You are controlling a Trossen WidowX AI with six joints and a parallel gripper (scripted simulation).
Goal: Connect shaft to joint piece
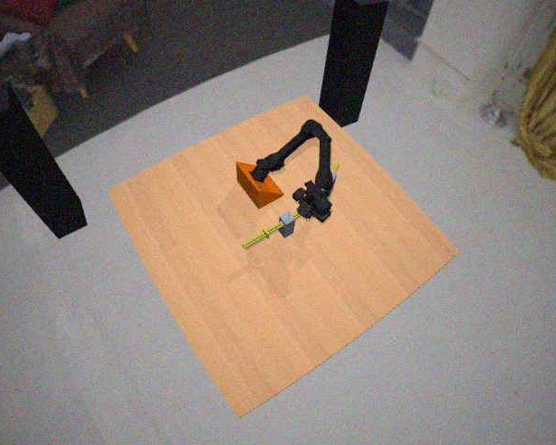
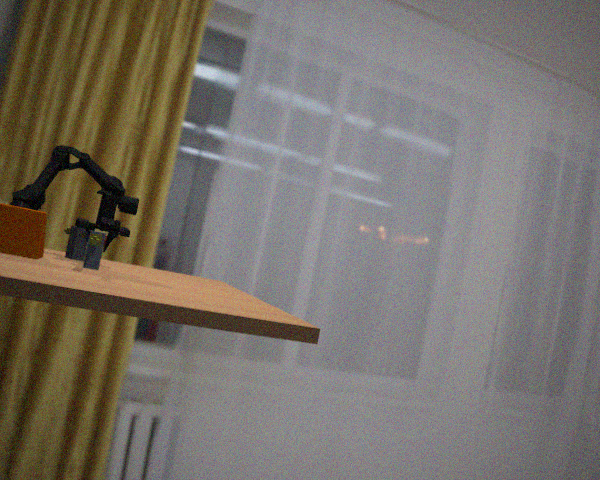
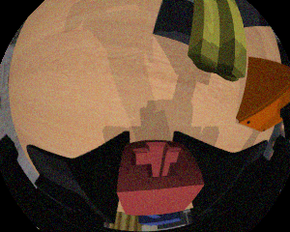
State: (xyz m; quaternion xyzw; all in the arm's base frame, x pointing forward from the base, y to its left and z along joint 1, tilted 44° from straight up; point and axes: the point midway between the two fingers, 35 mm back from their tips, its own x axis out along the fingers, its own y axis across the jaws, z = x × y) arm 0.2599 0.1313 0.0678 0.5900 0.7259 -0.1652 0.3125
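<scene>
The red square joint piece is 4 cm above my gripper tip and 1 cm to the left of it.
</scene>
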